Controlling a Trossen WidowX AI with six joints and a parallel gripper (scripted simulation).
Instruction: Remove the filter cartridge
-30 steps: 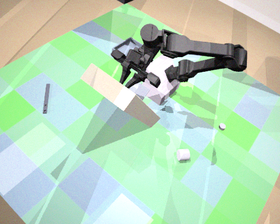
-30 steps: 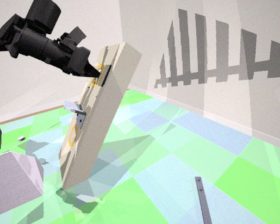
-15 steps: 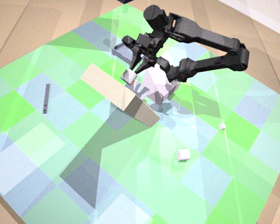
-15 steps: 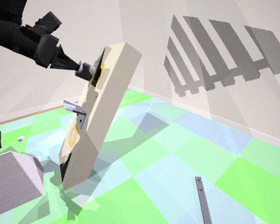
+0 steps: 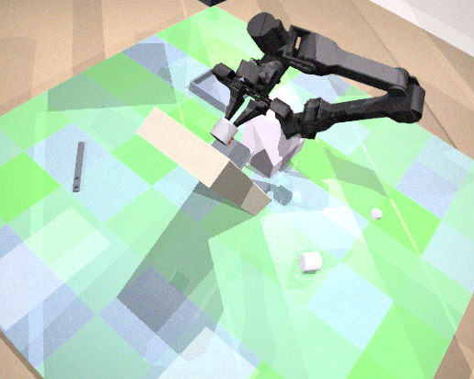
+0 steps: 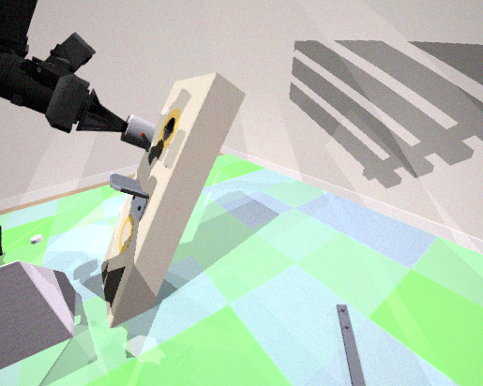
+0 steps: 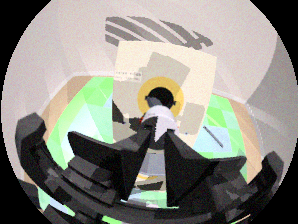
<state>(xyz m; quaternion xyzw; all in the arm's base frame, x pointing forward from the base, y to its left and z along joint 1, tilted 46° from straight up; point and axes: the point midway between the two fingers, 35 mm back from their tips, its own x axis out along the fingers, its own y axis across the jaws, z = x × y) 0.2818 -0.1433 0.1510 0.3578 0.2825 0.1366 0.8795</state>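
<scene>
Now: gripper tip 10 mm short of the round white filter cartridge and 10 mm above it. Round my gripper tip: grey bracket (20 mm behind, 110 mm below); then grey-blue tray (360 mm behind, 290 mm to the right, 280 mm below).
</scene>
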